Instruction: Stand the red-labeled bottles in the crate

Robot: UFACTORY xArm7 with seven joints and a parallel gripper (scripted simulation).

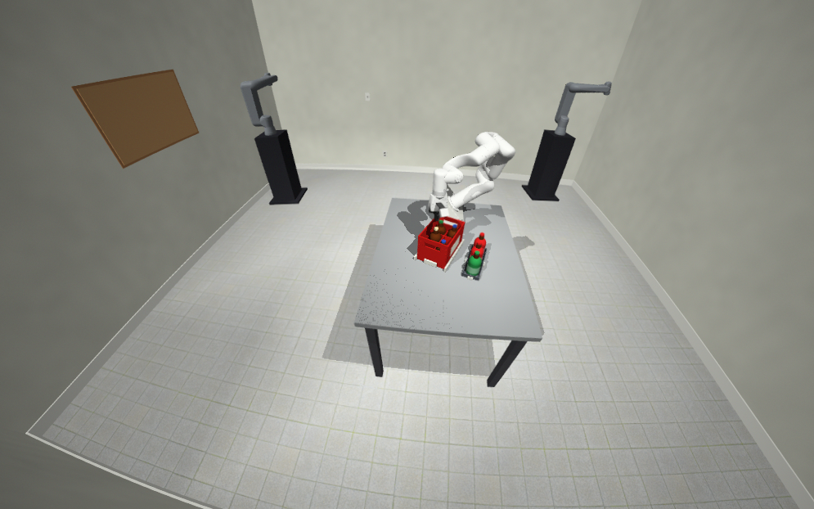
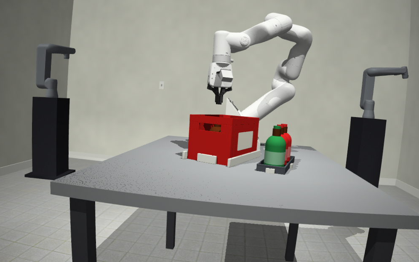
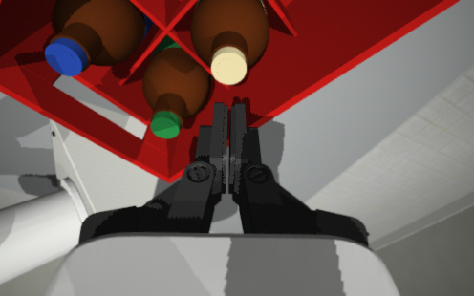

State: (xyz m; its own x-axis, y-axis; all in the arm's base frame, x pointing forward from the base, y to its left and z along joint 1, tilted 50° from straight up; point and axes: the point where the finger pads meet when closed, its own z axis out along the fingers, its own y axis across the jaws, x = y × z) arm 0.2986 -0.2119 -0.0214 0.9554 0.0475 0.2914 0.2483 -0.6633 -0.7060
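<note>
Now: the green bottle 220 mm ahead of my hand, 200 mm to the left of it and 160 mm below it. The rest, counted from my hand: brown bottle 150 mm below; then red-labeled bottle 270 mm to the left, 160 mm below, 50 mm ahead; then red crate 160 mm below, 40 mm to the left, 20 mm ahead.
</note>
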